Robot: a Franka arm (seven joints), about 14 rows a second.
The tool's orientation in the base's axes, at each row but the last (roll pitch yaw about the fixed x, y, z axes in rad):
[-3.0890 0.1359 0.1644]
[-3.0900 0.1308 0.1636]
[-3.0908 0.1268 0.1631]
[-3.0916 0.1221 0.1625]
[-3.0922 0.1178 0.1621]
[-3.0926 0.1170 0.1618]
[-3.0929 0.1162 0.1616]
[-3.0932 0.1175 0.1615]
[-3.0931 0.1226 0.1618]
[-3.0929 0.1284 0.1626]
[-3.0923 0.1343 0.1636]
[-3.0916 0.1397 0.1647]
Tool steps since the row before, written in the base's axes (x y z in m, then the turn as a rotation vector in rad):
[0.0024 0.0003 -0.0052 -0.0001 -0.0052 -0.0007]
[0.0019 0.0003 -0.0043 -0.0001 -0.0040 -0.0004]
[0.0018 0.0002 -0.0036 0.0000 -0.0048 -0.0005]
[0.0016 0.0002 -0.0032 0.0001 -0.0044 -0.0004]
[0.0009 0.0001 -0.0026 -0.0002 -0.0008 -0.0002]
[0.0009 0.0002 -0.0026 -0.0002 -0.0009 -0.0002]
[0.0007 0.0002 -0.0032 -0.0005 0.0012 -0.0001]
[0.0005 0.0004 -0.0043 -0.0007 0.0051 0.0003]
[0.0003 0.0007 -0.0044 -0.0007 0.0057 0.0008]
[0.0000 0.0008 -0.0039 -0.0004 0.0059 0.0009]
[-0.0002 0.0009 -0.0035 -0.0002 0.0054 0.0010]
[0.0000 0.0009 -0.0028 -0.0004 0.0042 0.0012]
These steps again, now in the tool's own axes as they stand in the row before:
[0.0031 0.0004 0.0048 -0.0008 0.0051 0.0006]
[0.0025 0.0002 0.0040 -0.0007 0.0040 0.0003]
[0.0022 0.0003 0.0033 -0.0007 0.0048 0.0004]
[0.0020 0.0002 0.0030 -0.0006 0.0044 0.0003]
[0.0012 0.0002 0.0025 -0.0003 0.0008 0.0002]
[0.0012 0.0001 0.0025 -0.0003 0.0009 0.0002]
[0.0011 0.0001 0.0031 -0.0003 -0.0013 0.0002]
[0.0011 -0.0001 0.0042 0.0001 -0.0052 -0.0001]
[0.0009 -0.0004 0.0043 0.0001 -0.0058 -0.0005]
[0.0006 -0.0006 0.0039 0.0004 -0.0059 -0.0007]
[0.0004 -0.0007 0.0035 0.0005 -0.0054 -0.0008]
[0.0005 -0.0007 0.0028 0.0001 -0.0043 -0.0010]

